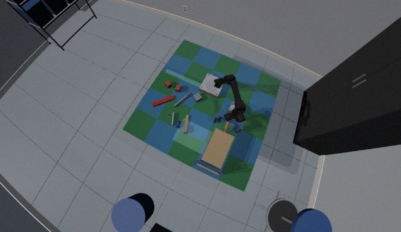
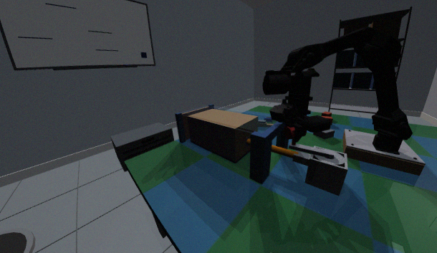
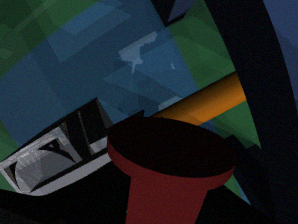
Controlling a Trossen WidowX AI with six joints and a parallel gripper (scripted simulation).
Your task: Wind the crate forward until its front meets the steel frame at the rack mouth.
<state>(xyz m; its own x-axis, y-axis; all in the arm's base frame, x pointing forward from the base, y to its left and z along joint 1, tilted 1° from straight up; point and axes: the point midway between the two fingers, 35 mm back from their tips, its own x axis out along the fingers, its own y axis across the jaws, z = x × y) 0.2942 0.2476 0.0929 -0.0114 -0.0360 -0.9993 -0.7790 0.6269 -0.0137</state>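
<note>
My gripper tip is now 40 mm past the grey crank arm and 10 mm above it. From my gripper tip the other things lie so: red knob (20 mm above); then blue steel frame (60 mm ahead, 10 mm to the right, 10 mm below); then grey winch (120 mm behind, 10 mm to the right, 80 mm below).
</note>
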